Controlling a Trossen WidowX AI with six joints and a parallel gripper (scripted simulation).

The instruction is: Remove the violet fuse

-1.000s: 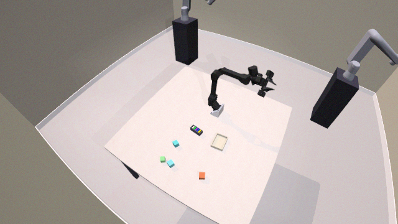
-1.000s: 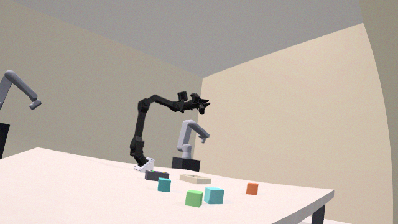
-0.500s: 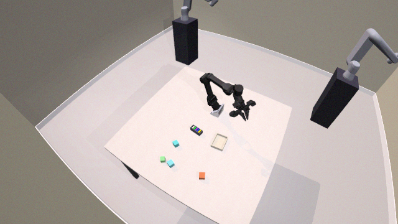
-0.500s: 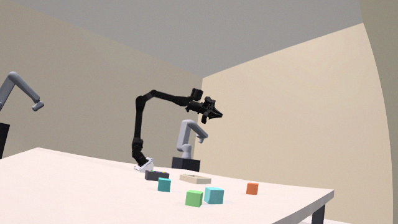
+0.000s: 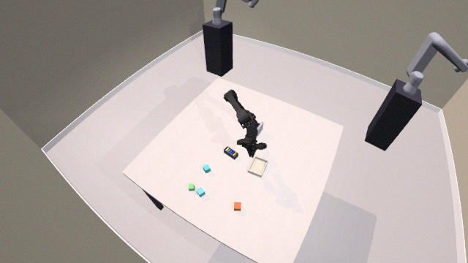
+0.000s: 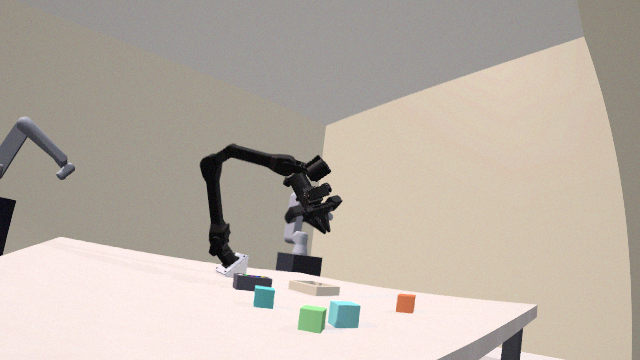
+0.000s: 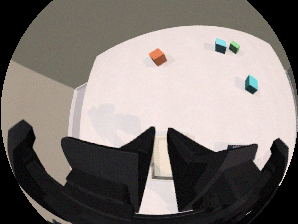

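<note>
The violet fuse lies 60 mm behind my gripper tip, 190 mm to the right of it and 170 mm below it. Also, from my gripper tip: beige tray 70 mm behind, 20 mm to the left, 190 mm below; then blue fuse 50 mm behind, 180 mm to the right, 170 mm below; then yellow fuse 50 mm behind, 160 mm to the right, 170 mm below.
</note>
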